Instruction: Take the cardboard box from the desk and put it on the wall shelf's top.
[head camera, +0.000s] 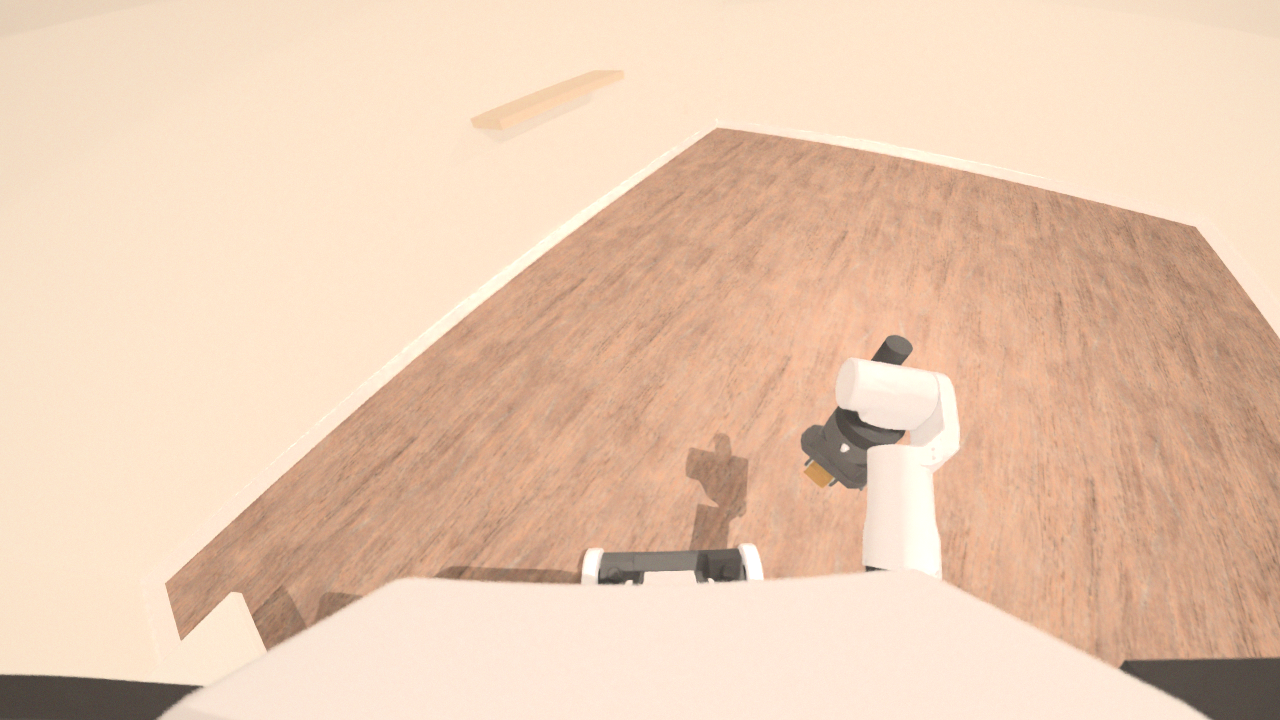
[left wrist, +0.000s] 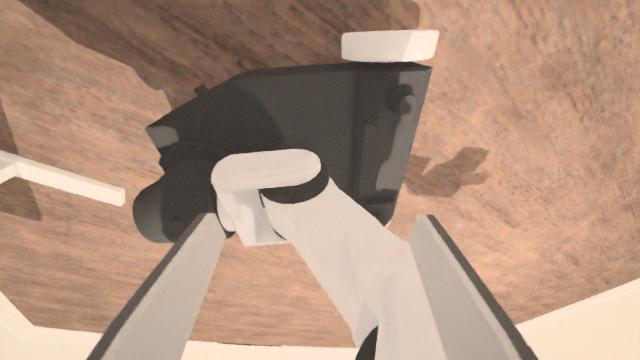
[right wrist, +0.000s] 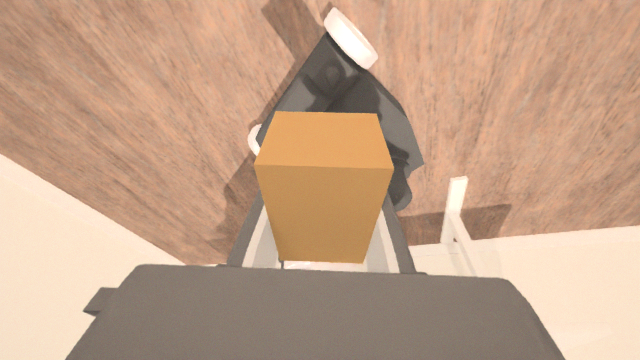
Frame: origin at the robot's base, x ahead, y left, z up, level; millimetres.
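Seen in the pictures: left gripper, fingertip midpoint: (left wrist: 316, 226); right gripper, fingertip midpoint: (head camera: 819, 472) (right wrist: 323, 182).
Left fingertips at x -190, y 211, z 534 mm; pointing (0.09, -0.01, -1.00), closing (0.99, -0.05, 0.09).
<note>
A point is followed by its place in that frame.
The orange-brown cardboard box (head camera: 817, 475) @(x 76, y -268, z 846 mm) (right wrist: 322, 215) @(x 100, y -299, z 855 mm) is held off the floor between the fingers of my right gripper (head camera: 820, 471) @(x 90, y -285, z 820 mm) (right wrist: 323, 182) @(x 90, y -285, z 820 mm), which is shut on it, right of centre in the head view. My left gripper (left wrist: 316, 226) @(x -190, y 211, z 534 mm) stands wide open and empty above the base; it does not show in the head view. The wall shelf (head camera: 546, 100) @(x 2148, y 550, z 998 mm), a light wooden board, is on the left wall at the upper left of the head view, far from the box. Its top looks bare. A pale corner, apparently of the desk (head camera: 219, 634) @(x -212, y 934, z 721 mm), shows at the lower left.
White leg parts, seemingly of the desk, show at the left of the left wrist view (left wrist: 75, 185) and the right of the right wrist view. My dark wheeled base (left wrist: 310, 110) @(x -181, y 153, z 169 mm) (right wrist: 395, 120) @(x -293, y -194, z 169 mm) is below. The wooden floor (head camera: 760, 268) @(x 1765, y -694, z 0 mm) runs to the left wall and a far wall.
</note>
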